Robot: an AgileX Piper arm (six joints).
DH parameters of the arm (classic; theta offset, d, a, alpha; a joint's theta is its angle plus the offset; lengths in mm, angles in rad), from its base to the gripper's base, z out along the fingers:
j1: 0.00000 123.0 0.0 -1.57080
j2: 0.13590 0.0 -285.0 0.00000
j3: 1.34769 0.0 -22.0 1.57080
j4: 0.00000 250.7 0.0 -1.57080
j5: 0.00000 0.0 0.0 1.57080
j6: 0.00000 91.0 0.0 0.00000
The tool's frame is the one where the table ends.
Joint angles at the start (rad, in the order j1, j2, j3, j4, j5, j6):
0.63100, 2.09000, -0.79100, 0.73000, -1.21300, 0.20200
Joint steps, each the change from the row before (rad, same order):
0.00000, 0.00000, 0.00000, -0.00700, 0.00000, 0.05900
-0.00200, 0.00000, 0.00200, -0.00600, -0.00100, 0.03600
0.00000, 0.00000, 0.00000, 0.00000, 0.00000, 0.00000
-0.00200, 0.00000, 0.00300, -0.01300, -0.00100, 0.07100
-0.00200, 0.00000, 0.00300, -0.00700, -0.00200, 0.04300
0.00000, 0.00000, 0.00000, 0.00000, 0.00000, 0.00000
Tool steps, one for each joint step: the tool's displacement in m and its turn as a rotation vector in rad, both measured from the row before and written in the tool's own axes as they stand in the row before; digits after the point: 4 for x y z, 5 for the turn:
0.0001, 0.0006, 0.0000, -0.00638, 0.00150, 0.05655
-0.0001, -0.0005, 0.0000, -0.00308, 0.00093, 0.03283
0.0000, 0.0000, 0.0000, 0.00000, 0.00000, 0.00000
0.0002, -0.0001, -0.0002, -0.00877, 0.00390, 0.06479
-0.0001, -0.0006, -0.0002, -0.00371, 0.00136, 0.03891
0.0000, 0.0000, 0.0000, 0.00000, 0.00000, 0.00000

